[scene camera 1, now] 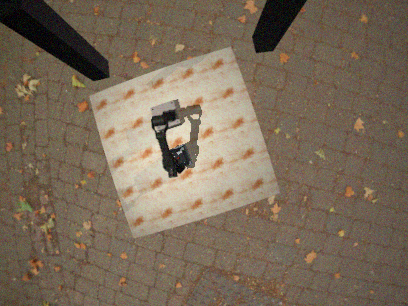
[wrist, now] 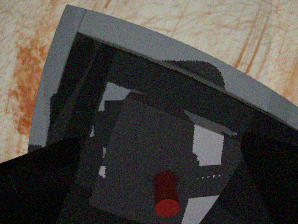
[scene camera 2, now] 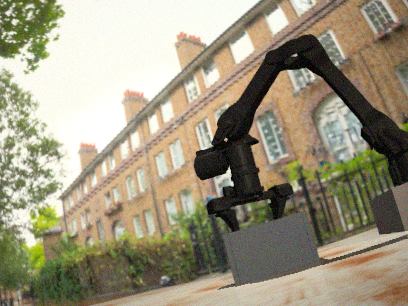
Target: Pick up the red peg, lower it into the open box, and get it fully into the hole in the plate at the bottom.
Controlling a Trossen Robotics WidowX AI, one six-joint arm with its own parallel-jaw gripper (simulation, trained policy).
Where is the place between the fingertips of the gripper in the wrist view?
At 162, 145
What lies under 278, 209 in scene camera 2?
The gripper.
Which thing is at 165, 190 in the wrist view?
A red peg.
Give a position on a grey box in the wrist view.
94, 62
